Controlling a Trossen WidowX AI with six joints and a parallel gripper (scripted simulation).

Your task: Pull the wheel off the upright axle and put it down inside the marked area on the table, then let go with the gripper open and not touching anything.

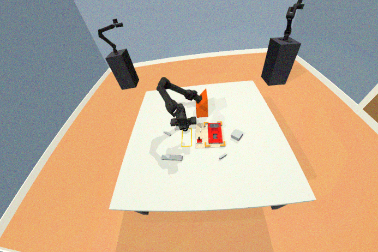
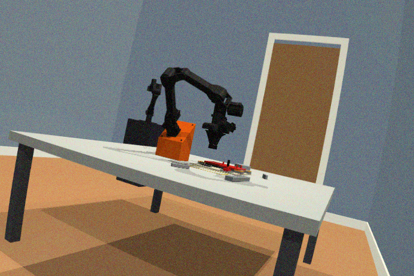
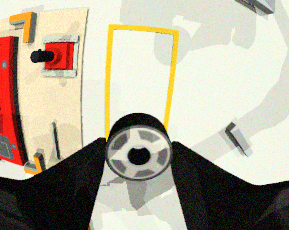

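My gripper tip is now 6 cm short of the axle, 10 cm to the right of it and 8 cm above it. Also, from my gripper tip: wheel right at my gripper tip; beige board 1 cm ahead, 20 cm to the left, 10 cm below; long bar 18 cm ahead, 12 cm to the right, 10 cm below.
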